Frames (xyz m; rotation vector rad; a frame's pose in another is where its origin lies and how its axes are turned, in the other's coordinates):
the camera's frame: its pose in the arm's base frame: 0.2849 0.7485 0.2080 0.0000 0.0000 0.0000
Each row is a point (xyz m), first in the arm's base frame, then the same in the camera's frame.
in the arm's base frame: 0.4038 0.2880 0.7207
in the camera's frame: 0.1189 -0.4605 0.5127
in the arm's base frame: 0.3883 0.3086 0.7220
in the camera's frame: 0.1034 -0.4399 0.5140
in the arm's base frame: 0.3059 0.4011 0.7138
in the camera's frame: 0.0210 -0.3474 0.5058
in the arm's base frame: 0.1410 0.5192 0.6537
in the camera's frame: -0.1439 -0.2293 0.4457
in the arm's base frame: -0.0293 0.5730 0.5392
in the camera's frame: -0.3142 -0.1755 0.3312
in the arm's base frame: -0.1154 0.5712 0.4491
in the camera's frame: -0.4003 -0.1773 0.2411
